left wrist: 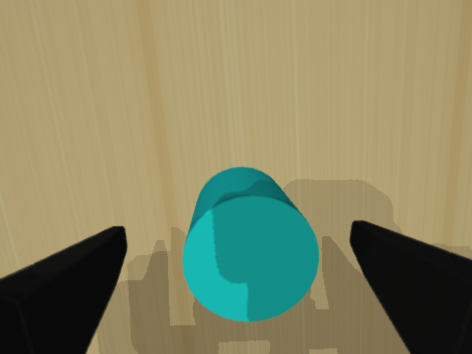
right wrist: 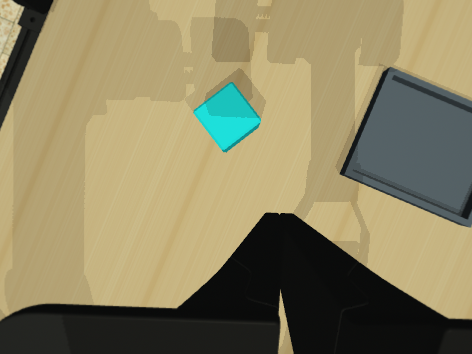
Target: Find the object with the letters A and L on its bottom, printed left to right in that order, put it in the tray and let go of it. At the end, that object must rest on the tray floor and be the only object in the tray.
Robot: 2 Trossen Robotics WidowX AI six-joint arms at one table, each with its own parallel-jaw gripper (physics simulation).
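Frame: origin at the left arm's base, x back, y left, z down, level; millimetres.
Where they show: left gripper, fingertip midpoint: (left wrist: 240, 234); right gripper, fingertip midpoint: (right wrist: 277, 227).
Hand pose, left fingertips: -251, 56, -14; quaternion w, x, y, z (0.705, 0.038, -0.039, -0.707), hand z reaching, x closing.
Observation:
Things, the pixels of their top centre, and the offset from my left fingertips, as dx, dy, dz. Level surfaces: height alone.
- teal cylinder at its top centre: (left wrist: 251, 261) +5, -3, -13
- cyan block at its top centre: (right wrist: 227, 115) -266, -247, -3
- grey tray at its top centre: (right wrist: 430, 147) -201, -62, +24
- wooden table at its surface level: dz +42
A teal cylinder (left wrist: 252, 260) stands upright on the table in the left wrist view, its round top facing the camera. My left gripper (left wrist: 240, 234) is open, with one finger on each side of the cylinder and a gap on both sides. A cyan block (right wrist: 227, 117) with a square top stands on the table in the right wrist view. My right gripper (right wrist: 277, 227) is shut and empty, its tips apart from the block. The grey tray (right wrist: 415, 145) is at the right of the right wrist view, partly cut off; the floor part in view holds no object. Bottom letters are hidden on both objects.
The wooden table (left wrist: 240, 90) (right wrist: 150, 200) lies under the objects, with arm shadows across it. A dark rail (right wrist: 17, 65) runs along the table's edge at the upper left of the right wrist view. The tray's near wall (right wrist: 405, 199) is low.

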